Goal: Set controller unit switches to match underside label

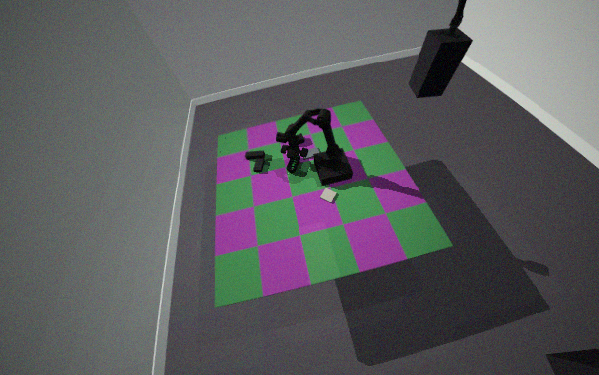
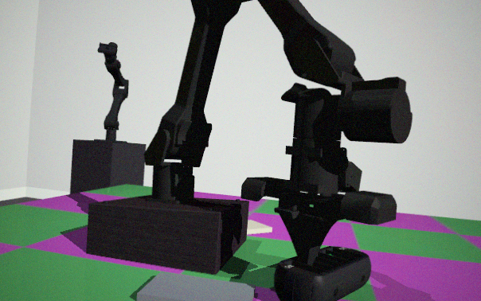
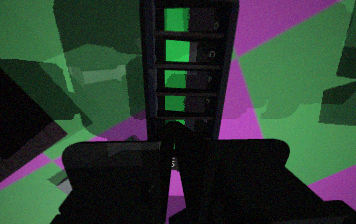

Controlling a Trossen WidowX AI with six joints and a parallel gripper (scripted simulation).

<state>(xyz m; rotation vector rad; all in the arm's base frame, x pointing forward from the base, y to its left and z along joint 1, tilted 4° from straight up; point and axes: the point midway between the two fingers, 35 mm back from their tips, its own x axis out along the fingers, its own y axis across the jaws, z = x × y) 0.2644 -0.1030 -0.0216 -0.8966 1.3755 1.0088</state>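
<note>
Right now the flat grey plate is 110 mm behind my gripper tip, 60 mm to the right of it and 30 mm below it. From my gripper tip the other things lie so: cream tile (200 mm behind, 300 mm to the left, 30 mm below).
</note>
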